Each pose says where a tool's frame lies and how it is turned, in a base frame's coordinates. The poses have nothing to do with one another.
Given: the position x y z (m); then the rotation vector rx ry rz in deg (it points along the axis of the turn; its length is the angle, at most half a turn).
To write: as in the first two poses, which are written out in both.
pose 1, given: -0.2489, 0.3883, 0.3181, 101.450, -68.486, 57.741
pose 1, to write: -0.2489, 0.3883, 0.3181, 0.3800, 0.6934, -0.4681, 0.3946
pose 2, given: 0.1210, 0.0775, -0.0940, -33.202, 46.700, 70.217
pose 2, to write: 0.1210, 0.0775, -0.0940, 0.7032, -0.2605, 0.3664, 0.5508
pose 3, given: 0.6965, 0.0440, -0.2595, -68.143, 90.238, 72.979
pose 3, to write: 0.6965, 0.0440, -0.2595, 0.3861, -0.4671, 0.6185, 0.5002
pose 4, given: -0.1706, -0.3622, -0.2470, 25.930, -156.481, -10.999
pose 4, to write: -0.1706, -0.3622, -0.2470, 0.1823, 0.1604, -0.9677, -0.0680
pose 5, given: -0.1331, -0.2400, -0.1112, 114.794, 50.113, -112.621
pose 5, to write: -0.1331, -0.2400, -0.1112, 0.1007, 0.6780, 0.2960, -0.6652
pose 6, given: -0.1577, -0.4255, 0.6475, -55.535, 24.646, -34.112
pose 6, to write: -0.1577, -0.4255, 0.6475, 0.8208, -0.4553, 0.2021, -0.2797
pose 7, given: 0.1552, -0.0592, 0.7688, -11.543, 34.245, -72.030
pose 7, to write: 0.1552, -0.0592, 0.7688, 0.7627, -0.0926, 0.2748, -0.5780
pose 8, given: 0.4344, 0.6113, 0.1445, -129.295, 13.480, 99.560
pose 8, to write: 0.4344, 0.6113, 0.1445, 0.1414, -0.7817, 0.0815, 0.6019
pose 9, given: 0.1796, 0.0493, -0.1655, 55.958, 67.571, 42.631
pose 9, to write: 0.1796, 0.0493, -0.1655, 0.6591, 0.4315, 0.5210, 0.3287
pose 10, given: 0.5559, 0.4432, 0.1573, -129.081, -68.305, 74.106
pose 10, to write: 0.5559, 0.4432, 0.1573, 0.1412, -0.7803, -0.4129, 0.4480
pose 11, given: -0.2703, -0.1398, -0.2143, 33.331, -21.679, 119.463
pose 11, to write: -0.2703, -0.1398, -0.2143, 0.4547, 0.2358, -0.1534, 0.8451
